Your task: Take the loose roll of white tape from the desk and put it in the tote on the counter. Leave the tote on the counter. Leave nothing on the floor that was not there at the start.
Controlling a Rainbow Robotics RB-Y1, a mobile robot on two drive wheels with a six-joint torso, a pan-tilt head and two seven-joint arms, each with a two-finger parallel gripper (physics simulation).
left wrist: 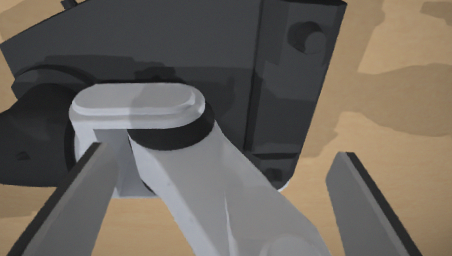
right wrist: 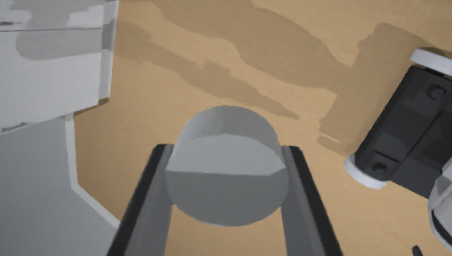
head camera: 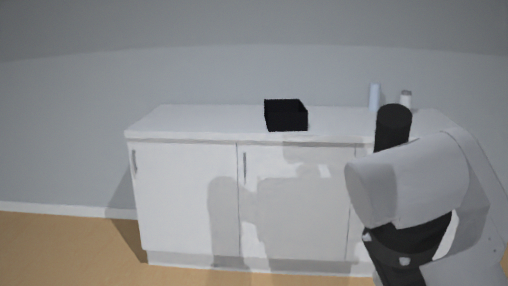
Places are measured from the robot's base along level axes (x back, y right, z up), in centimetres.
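Pixels of known places: left gripper, fingertip midpoint: [left wrist: 223, 162] [right wrist: 432, 254]; right gripper, fingertip midpoint: [right wrist: 227, 158] [head camera: 388, 277].
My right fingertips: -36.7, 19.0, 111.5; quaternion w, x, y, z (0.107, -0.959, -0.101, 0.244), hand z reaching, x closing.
For each thing: its top centre in the pictures, then the offset to it from my right fingertips, as dx, dy, dz. Level surfaces: height alone.
- black open-topped tote, top centre: [head camera: 284, 105] -153.6, -6.2, -10.5
- white counter, surface height: dz -20.5
- white tape, top centre: [right wrist: 200, 196] +0.4, +0.1, +2.9
- pale blue bottle, top centre: [head camera: 375, 83] -181.2, +50.4, -3.4
- small white jar, top centre: [head camera: 406, 91] -168.9, +65.8, -5.6
- wooden floor, surface height: dz -111.5
A black open-topped tote [head camera: 286, 116] stands on the white counter [head camera: 210, 120] in the head camera view, near the middle of its top. The roll of white tape [right wrist: 227, 172] is between the fingers of my right gripper [right wrist: 227, 158], which is shut on it, in the right wrist view; it looks like a pale round disc, partly in shadow, held above the floor. In the head camera view the roll does not show. My left gripper [left wrist: 223, 162] is open, its fingers wide apart, with the robot's own base and body parts behind them in the left wrist view.
A pale blue bottle [head camera: 374, 97] and a small white jar [head camera: 406, 100] stand at the counter's back right, behind my right arm [head camera: 415, 180]. Cabinet doors [head camera: 185, 200] face the robot. The robot's dark base [right wrist: 400, 130] [left wrist: 290, 100] stands on the wooden floor [head camera: 60, 245] [right wrist: 200, 60].
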